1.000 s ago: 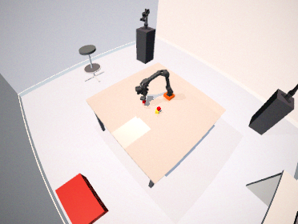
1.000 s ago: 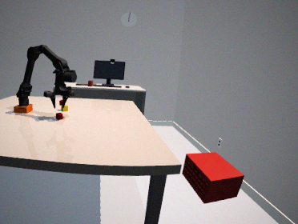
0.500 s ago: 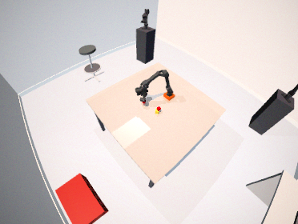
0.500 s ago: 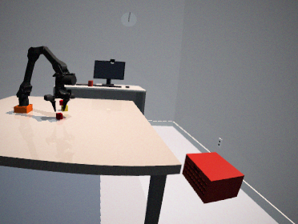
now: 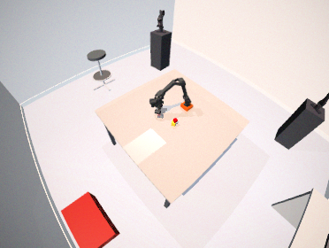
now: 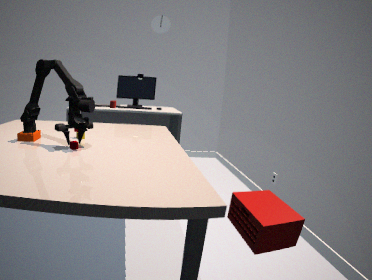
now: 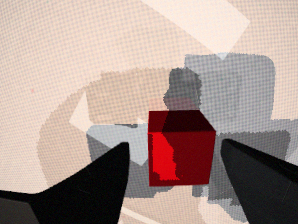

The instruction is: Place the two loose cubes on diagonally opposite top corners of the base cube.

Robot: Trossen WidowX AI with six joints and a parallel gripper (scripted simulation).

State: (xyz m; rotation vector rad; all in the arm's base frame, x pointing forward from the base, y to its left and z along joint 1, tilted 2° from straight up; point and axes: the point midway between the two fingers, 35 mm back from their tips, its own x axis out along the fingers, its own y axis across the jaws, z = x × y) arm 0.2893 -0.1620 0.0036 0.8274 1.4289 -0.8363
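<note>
My gripper tip is now 10 mm short of the yellow cube and 210 mm to the right of it.
</note>
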